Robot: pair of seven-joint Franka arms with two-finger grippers.
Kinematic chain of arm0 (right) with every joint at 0, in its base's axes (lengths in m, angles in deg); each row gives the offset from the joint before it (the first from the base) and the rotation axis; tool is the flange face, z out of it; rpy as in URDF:
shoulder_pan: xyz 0 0 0.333 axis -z
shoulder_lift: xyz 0 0 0 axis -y
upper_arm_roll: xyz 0 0 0.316 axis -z
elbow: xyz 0.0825 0 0 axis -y
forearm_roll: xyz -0.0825 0 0.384 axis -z
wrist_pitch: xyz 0 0 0 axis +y
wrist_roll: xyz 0.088 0 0 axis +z
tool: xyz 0 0 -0.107 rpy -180 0 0
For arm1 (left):
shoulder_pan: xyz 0 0 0.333 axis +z
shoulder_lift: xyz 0 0 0 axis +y
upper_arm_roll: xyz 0 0 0.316 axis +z
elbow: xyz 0.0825 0 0 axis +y
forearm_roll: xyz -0.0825 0 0.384 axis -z
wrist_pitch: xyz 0 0 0 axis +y
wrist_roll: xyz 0.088 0 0 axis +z
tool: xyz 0 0 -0.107 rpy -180 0 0
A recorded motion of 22 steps. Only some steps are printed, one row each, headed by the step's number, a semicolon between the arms.
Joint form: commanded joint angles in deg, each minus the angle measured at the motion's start. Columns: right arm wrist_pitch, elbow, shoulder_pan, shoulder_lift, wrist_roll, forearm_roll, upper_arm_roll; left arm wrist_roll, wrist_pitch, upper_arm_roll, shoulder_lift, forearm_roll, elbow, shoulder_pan.
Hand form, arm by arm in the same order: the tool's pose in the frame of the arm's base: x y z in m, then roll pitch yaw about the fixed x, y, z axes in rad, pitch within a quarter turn. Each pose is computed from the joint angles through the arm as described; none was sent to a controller.
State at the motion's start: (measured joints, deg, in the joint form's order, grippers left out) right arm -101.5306 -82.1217 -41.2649 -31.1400 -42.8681 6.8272 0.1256; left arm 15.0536 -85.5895 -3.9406 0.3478 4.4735 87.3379 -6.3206
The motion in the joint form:
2: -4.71 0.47 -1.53 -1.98 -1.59 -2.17 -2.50; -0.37 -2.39 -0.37 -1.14 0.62 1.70 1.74
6: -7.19 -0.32 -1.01 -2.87 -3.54 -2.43 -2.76; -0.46 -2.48 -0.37 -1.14 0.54 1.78 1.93
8: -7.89 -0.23 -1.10 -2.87 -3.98 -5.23 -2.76; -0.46 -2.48 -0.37 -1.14 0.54 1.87 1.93
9: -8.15 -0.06 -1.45 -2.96 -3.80 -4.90 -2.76; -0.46 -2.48 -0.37 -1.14 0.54 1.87 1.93
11: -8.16 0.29 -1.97 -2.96 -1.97 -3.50 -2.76; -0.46 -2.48 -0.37 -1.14 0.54 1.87 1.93
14: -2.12 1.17 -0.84 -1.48 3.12 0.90 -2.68; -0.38 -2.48 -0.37 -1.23 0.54 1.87 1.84
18: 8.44 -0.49 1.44 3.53 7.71 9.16 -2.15; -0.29 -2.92 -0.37 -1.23 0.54 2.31 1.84
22: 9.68 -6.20 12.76 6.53 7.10 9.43 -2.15; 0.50 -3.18 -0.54 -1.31 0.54 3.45 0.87
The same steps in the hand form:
2: 0.4989 0.4857 0.3481 3.0004 0.0700 0.0310; 0.5388 -0.0945 0.6373 3.0578 0.0266 0.0971
6: 0.5026 0.4853 0.3341 3.0142 0.0614 -0.0067; 0.5393 -0.0926 0.6368 3.0590 0.0260 0.0990
8: 0.5005 0.4898 0.3357 3.0540 0.0828 -0.0313; 0.5393 -0.0926 0.6361 3.0594 0.0275 0.0990
9: 0.4986 0.4933 0.3363 3.0551 0.0753 -0.0196; 0.5393 -0.0926 0.6361 3.0594 0.0275 0.0990
11: 0.4964 0.4975 0.3391 3.0462 0.0581 0.0313; 0.5393 -0.0926 0.6361 3.0594 0.0275 0.0990
14: 0.5048 0.4754 0.3569 2.9530 0.0695 0.1174; 0.5386 -0.0934 0.6369 3.0592 0.0261 0.0989
18: 0.5145 0.4181 0.3947 2.7617 0.1024 0.1528; 0.5393 -0.0934 0.6340 3.0592 0.0262 0.1011
22: 0.5654 0.2963 0.3844 2.7157 0.1506 -0.0623; 0.5371 -0.1041 0.6258 3.0635 0.0408 0.0955

